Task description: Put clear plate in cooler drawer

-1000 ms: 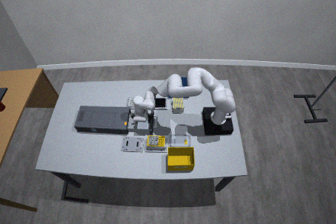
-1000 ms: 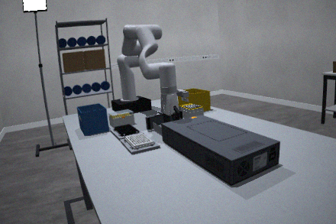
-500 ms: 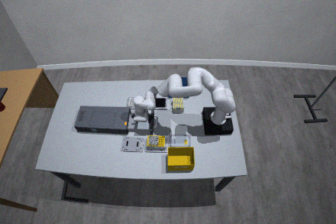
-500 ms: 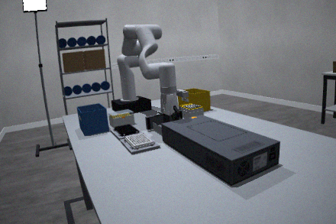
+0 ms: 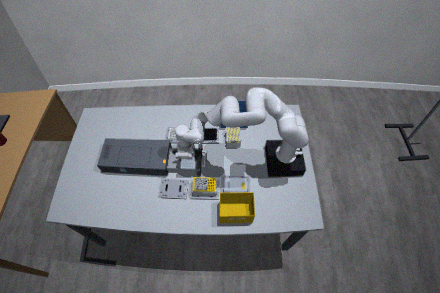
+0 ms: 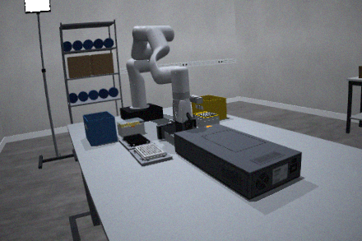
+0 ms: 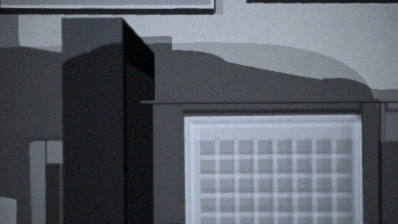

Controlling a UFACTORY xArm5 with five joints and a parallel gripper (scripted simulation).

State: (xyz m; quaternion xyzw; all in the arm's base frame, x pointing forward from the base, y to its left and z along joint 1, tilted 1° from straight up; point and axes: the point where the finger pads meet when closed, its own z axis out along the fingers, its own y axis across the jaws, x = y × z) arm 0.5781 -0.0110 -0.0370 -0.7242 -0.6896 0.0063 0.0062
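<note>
Now: the clear plate 2 cm below my hand. Round my hand: grey work nest N1 (8 cm ahead, 18 cm to the left, 3 cm below); cooler CD (18 cm ahead, 1 cm to the right); cooler drawer (3 cm ahead).
</note>
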